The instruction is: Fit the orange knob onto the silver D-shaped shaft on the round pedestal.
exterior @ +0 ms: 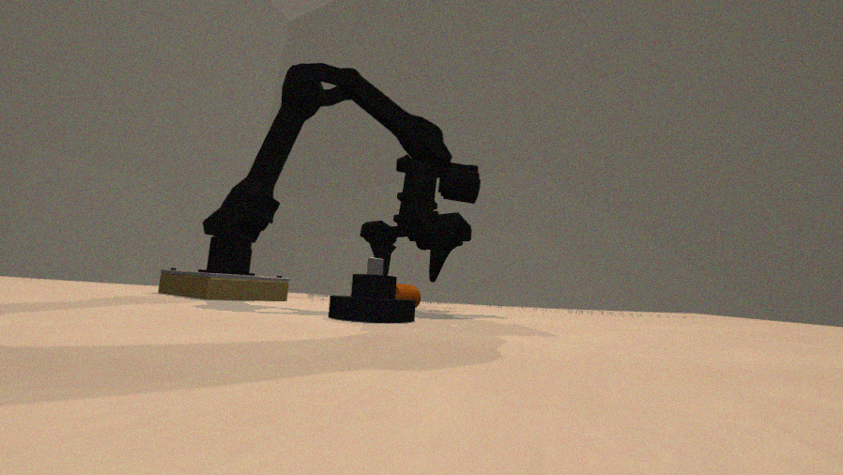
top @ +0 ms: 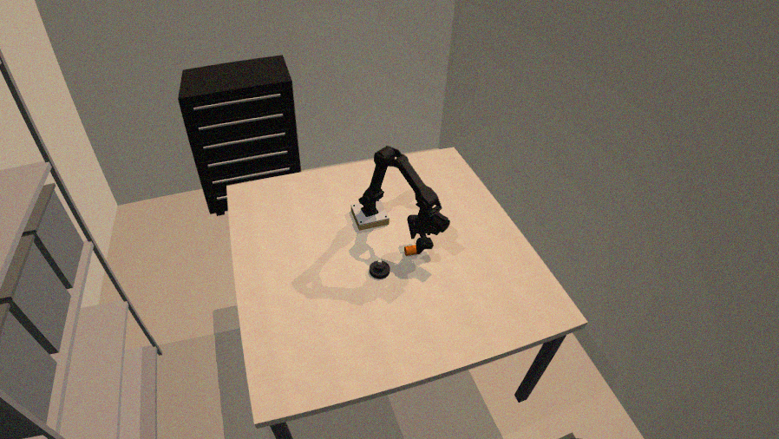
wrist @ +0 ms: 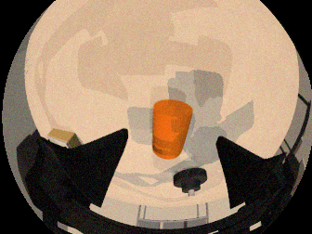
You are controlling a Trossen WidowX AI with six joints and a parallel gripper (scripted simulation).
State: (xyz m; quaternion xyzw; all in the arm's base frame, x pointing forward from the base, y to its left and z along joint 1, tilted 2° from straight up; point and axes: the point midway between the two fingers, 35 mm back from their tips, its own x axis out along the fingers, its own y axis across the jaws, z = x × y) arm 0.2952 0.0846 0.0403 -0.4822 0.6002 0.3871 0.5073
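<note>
Now: gripper tip 30 mm above the orange knob. From my gripper tip the other things lie so: black round pedestal 30 mm ahead, 180 mm to the right, 10 mm below.
</note>
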